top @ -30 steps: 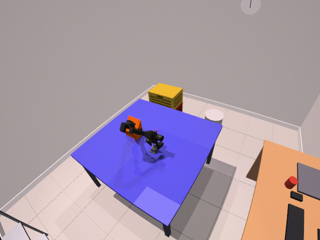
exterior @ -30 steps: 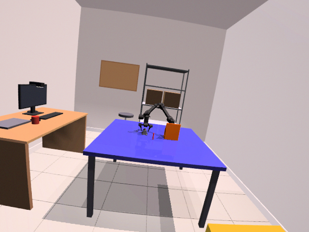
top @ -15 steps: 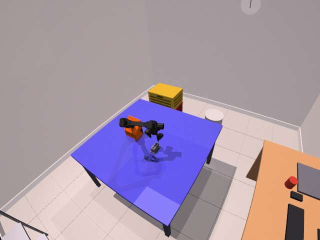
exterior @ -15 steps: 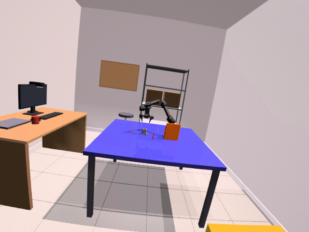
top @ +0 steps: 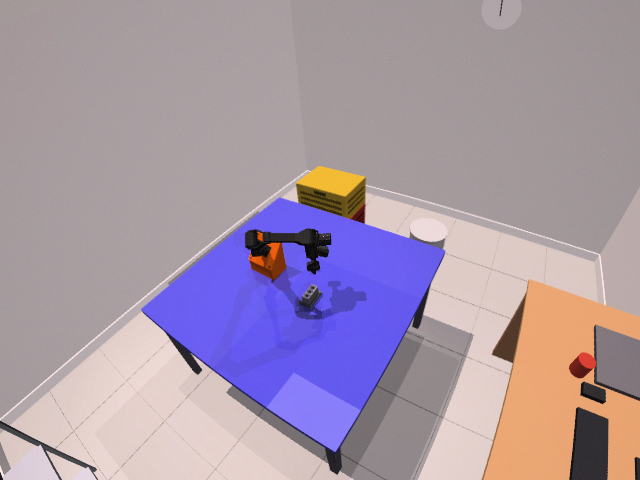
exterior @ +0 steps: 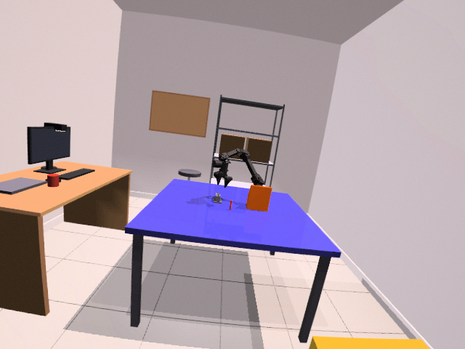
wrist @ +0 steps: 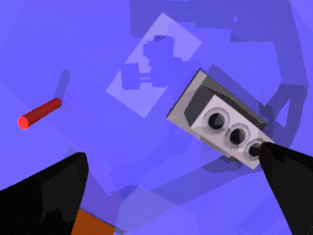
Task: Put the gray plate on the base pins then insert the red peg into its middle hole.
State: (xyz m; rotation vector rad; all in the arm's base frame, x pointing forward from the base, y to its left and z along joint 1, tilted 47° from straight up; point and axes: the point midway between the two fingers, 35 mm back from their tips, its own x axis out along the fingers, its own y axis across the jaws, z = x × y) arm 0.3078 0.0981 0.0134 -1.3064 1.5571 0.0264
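Now: gripper tip 11 cm past the red peg, 11 cm above it and 9 cm to the right of it. The rest, counted from my gripper tip: gray plate: 11 cm below, 7 cm to the right, 3 cm ahead; base: 14 cm below, 7 cm to the right, 3 cm ahead.
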